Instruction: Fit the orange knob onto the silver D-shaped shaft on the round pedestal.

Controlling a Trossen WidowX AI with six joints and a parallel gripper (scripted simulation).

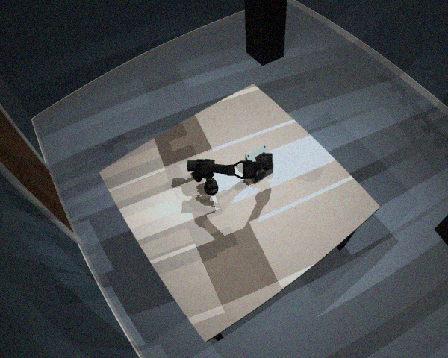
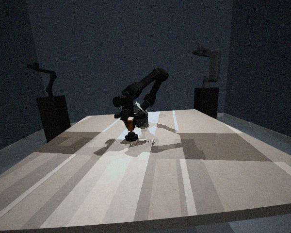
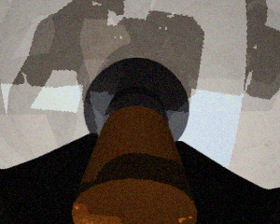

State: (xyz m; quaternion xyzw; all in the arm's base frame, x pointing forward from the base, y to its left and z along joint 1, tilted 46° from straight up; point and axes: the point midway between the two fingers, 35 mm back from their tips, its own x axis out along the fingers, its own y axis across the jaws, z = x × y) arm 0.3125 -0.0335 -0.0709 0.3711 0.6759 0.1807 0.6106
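My gripper tip is 3 cm below the orange knob. From my gripper tip the other things lie so: round pedestal: 4 cm below.
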